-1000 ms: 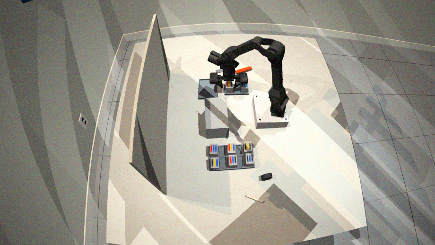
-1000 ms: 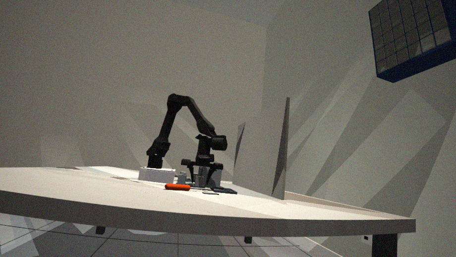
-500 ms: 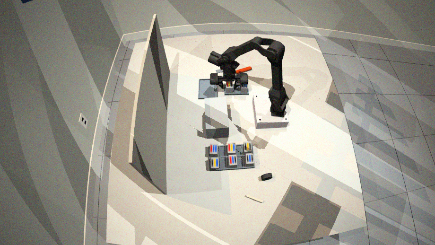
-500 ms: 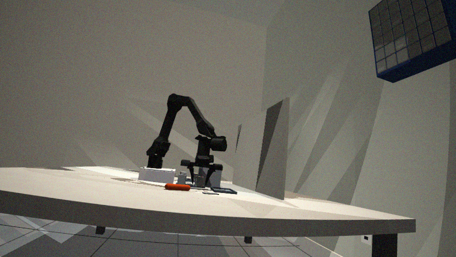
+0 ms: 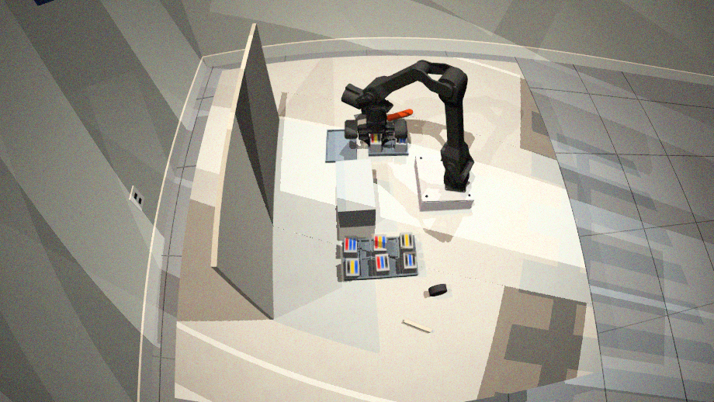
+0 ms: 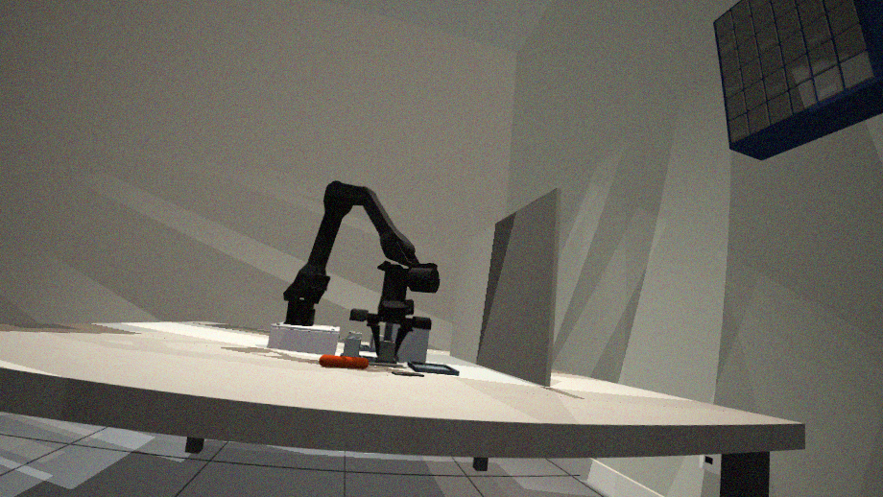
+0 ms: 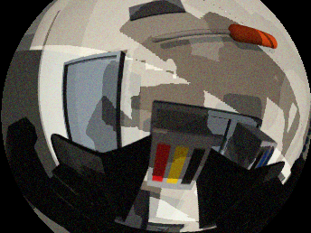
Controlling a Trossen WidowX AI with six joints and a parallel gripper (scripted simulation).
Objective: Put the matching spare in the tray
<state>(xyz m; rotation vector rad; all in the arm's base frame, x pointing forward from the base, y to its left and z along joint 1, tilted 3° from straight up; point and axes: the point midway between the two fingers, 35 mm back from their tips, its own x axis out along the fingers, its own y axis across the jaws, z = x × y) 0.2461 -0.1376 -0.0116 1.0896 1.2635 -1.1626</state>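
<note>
Right now the dark grey tray is 11 cm ahead of my gripper tip and 1 cm below it. Also, from my gripper tip: grey block (21 cm to the left, 4 cm ahead, 3 cm above); then black tape roll (46 cm to the left, 21 cm behind, 1 cm above); then upright panel (29 cm ahead, 24 cm to the left, 21 cm above).
</note>
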